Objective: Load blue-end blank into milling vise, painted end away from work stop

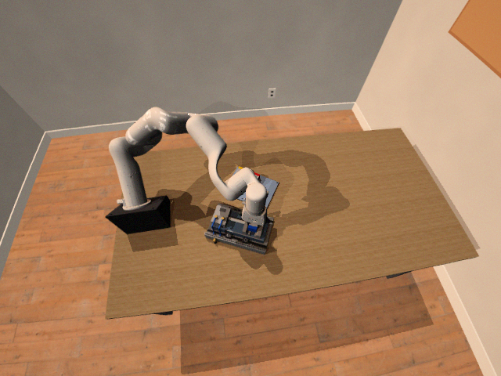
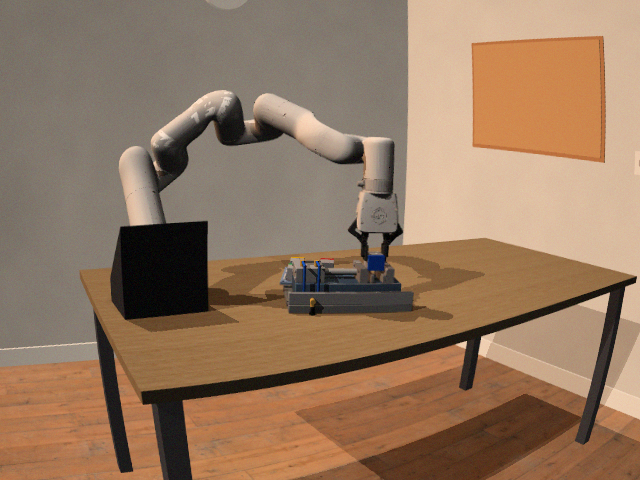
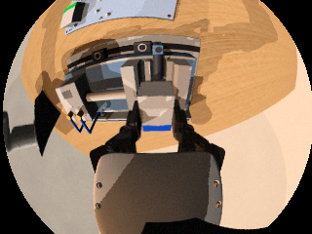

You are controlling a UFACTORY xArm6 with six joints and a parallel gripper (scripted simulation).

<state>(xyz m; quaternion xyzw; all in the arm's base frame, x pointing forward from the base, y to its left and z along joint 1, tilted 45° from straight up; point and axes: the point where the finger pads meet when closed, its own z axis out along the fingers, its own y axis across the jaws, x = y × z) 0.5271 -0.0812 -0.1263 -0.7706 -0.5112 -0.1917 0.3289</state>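
The blue-ended blank is 2 cm below my hand. The rest, counted from my hand: work stop rod (5 cm to the left, 4 cm below, 2 cm ahead); milling vise (9 cm below, 6 cm behind, 3 cm to the left); fixed jaw (5 cm below, 3 cm ahead, 1 cm to the right).
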